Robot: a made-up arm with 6 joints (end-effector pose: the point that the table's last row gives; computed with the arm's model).
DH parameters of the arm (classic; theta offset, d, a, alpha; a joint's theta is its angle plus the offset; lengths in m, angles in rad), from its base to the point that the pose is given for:
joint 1: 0 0.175 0 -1.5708
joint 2: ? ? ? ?
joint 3: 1.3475 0 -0.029 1.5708
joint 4: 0 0.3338 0 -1.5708
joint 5: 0 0 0.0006 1.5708
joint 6: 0 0.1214 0 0
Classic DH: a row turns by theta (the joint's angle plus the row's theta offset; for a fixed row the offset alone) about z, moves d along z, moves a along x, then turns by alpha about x.
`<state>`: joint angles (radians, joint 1 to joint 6).
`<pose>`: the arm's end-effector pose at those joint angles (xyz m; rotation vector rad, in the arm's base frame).
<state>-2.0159 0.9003 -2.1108 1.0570 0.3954 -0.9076</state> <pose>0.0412 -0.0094 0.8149 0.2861 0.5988 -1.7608</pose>
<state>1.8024 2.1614 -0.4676 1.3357 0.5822 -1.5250</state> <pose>-0.1002 0.1401 -0.0783 2.1676 -1.4207 -0.3589</pose>
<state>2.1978 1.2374 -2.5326 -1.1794 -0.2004 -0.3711</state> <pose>-0.0175 -0.0129 0.8655 -0.0522 -0.2132 0.6622</pose>
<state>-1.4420 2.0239 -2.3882 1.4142 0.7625 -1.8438</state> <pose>0.1477 -0.4923 0.5752 -0.0223 1.4457 -1.1397</pose>
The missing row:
joint 2: 0.1361 0 -0.2432 0
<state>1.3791 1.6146 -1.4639 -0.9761 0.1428 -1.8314</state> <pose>0.1094 0.4857 0.4044 -1.6554 -0.8388 -1.1309</pose>
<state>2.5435 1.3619 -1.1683 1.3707 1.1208 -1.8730</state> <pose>-0.3637 0.1179 0.3837 2.1490 0.9427 -1.8545</pose>
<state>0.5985 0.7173 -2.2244 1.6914 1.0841 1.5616</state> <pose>-0.2345 -0.0306 0.7472 0.5157 -1.2783 -2.1446</pose>
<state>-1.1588 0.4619 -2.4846 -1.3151 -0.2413 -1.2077</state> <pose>-0.1606 0.4362 0.6811 -0.2624 0.7998 2.4259</pose>
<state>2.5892 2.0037 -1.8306 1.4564 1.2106 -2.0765</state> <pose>-0.4910 0.1698 0.3636 1.9199 1.2185 -1.9718</pose>
